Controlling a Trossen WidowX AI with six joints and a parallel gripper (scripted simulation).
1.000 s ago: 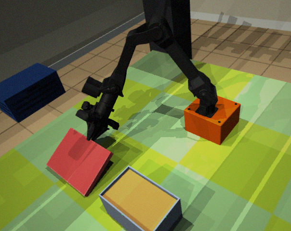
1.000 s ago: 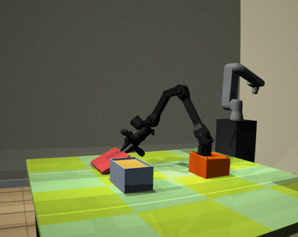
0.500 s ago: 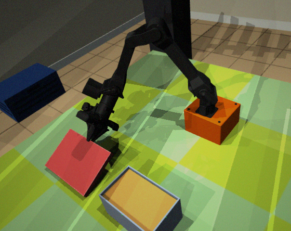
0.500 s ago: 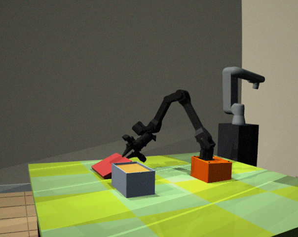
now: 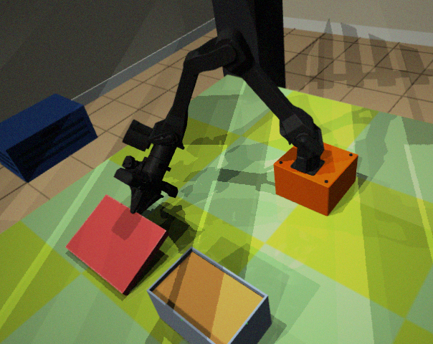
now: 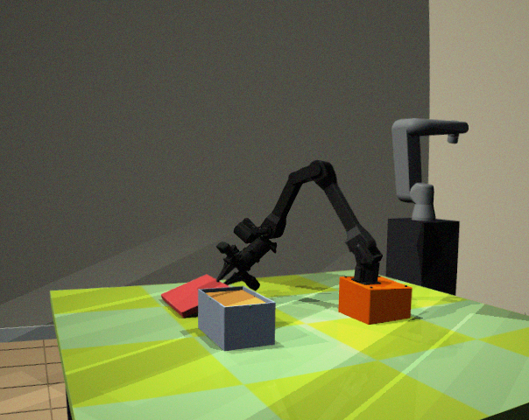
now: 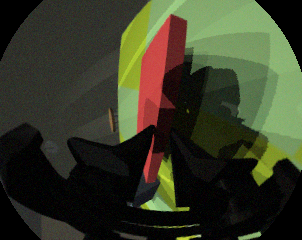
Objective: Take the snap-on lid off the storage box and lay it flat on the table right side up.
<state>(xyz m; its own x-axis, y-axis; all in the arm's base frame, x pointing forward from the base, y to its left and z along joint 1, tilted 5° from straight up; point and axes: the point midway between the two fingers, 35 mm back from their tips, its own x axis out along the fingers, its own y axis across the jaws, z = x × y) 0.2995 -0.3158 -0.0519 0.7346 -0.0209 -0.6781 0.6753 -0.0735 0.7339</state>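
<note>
Right now my gripper tip is 8 cm short of the red lid and 2 cm above it. Also, from my gripper tip: grey-blue storage box 10 cm ahead, 32 cm to the left, 1 cm below.
</note>
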